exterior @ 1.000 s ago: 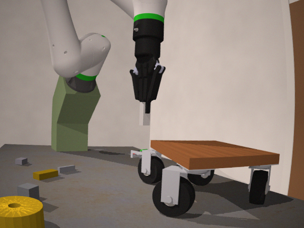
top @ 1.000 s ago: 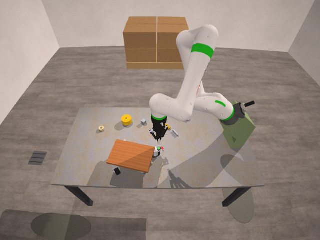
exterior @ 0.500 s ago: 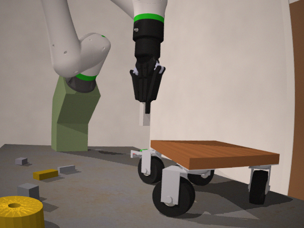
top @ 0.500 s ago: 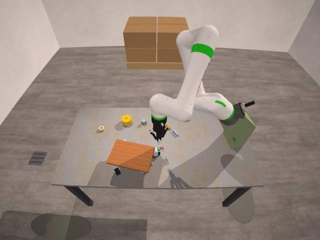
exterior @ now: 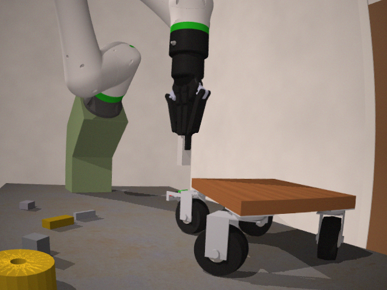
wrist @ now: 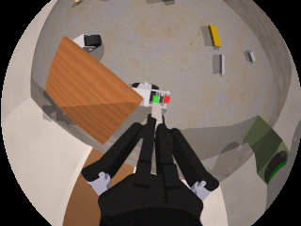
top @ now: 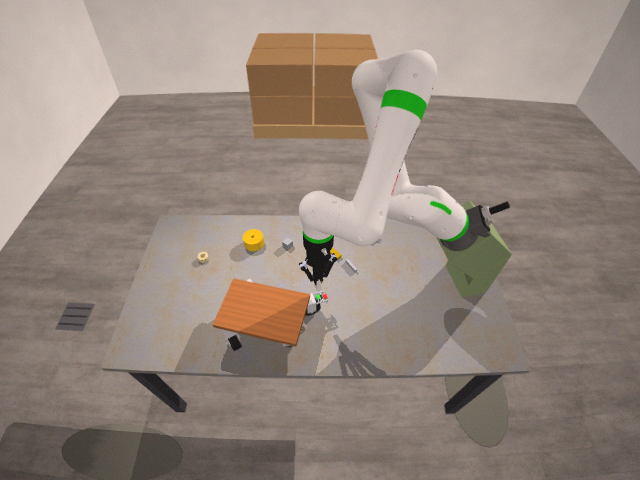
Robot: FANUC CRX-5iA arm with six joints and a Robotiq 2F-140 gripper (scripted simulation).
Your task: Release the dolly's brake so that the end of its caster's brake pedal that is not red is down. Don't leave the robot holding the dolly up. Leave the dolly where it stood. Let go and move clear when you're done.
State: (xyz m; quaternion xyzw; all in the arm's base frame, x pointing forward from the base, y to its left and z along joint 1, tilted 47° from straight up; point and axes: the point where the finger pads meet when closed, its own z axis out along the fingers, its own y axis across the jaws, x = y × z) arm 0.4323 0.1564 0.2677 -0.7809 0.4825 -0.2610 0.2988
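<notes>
My hand is 1 cm past the brake pedal, 1 cm to the left of it and 10 cm above it. Round my hand: grey bar (9 cm behind, 24 cm to the right, 18 cm below); yellow block (29 cm to the right, 18 cm below); grey cube (21 cm ahead, 28 cm to the right, 17 cm below).
</notes>
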